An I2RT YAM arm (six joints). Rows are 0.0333 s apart.
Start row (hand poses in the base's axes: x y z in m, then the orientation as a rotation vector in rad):
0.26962, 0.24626, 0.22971, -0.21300, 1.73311, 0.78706
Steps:
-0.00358, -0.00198, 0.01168, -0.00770, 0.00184, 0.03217
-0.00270, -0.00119, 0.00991, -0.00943, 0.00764, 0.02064
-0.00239, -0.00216, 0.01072, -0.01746, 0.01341, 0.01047
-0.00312, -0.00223, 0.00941, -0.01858, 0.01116, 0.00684
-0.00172, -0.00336, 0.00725, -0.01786, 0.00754, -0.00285
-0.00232, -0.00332, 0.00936, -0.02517, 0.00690, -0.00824
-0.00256, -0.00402, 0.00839, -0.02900, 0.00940, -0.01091
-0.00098, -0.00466, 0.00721, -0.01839, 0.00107, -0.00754
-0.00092, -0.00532, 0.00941, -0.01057, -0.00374, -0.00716
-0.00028, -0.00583, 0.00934, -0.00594, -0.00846, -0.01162
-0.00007, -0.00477, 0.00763, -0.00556, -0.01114, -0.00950
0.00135, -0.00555, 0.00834, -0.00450, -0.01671, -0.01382
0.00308, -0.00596, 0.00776, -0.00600, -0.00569, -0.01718
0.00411, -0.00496, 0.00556, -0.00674, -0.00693, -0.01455
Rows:
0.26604, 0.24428, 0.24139, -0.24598, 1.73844, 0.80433
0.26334, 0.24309, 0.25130, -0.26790, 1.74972, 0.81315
0.26095, 0.24093, 0.26202, -0.28408, 1.76998, 0.80920
0.25783, 0.23870, 0.27143, -0.29858, 1.78863, 0.80097
0.25611, 0.23534, 0.27868, -0.30504, 1.80370, 0.78541
0.25379, 0.23202, 0.28804, -0.31151, 1.82139, 0.75931
0.25123, 0.22800, 0.29643, -0.31713, 1.84291, 0.72844
0.25025, 0.22334, 0.30364, -0.32161, 1.85180, 0.70696
0.24933, 0.21802, 0.31305, -0.32280, 1.85284, 0.69145
0.24905, 0.21219, 0.32239, -0.31814, 1.84770, 0.67580
0.24898, 0.20742, 0.33002, -0.31599, 1.83971, 0.66126
0.25033, 0.20187, 0.33836, -0.31064, 1.82617, 0.64326
0.25341, 0.19591, 0.34612, -0.30019, 1.82378, 0.62450
0.25752, 0.19095, 0.35168, -0.29302, 1.82024, 0.60662

